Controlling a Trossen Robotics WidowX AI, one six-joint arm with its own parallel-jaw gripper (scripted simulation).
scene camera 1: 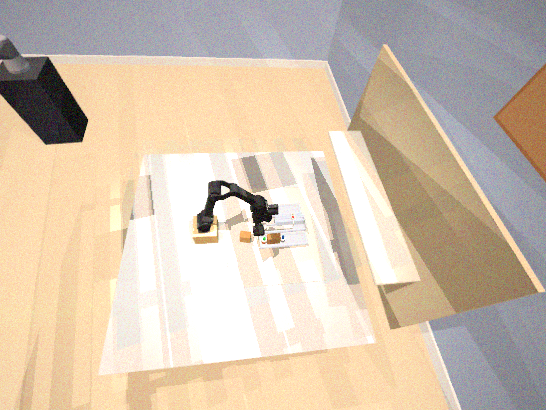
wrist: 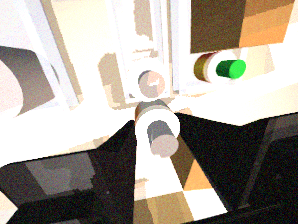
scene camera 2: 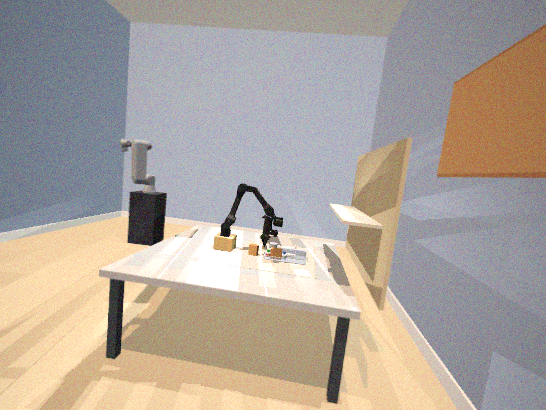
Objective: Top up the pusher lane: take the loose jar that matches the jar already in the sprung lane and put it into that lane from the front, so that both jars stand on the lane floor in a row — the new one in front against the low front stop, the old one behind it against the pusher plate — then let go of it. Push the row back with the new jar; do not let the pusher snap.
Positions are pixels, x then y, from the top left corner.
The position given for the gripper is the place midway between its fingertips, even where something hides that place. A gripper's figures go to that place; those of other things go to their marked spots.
Labels:
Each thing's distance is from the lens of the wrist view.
gripper [wrist: 154,120]: 11 cm
brown block [wrist: 191,177]: 15 cm

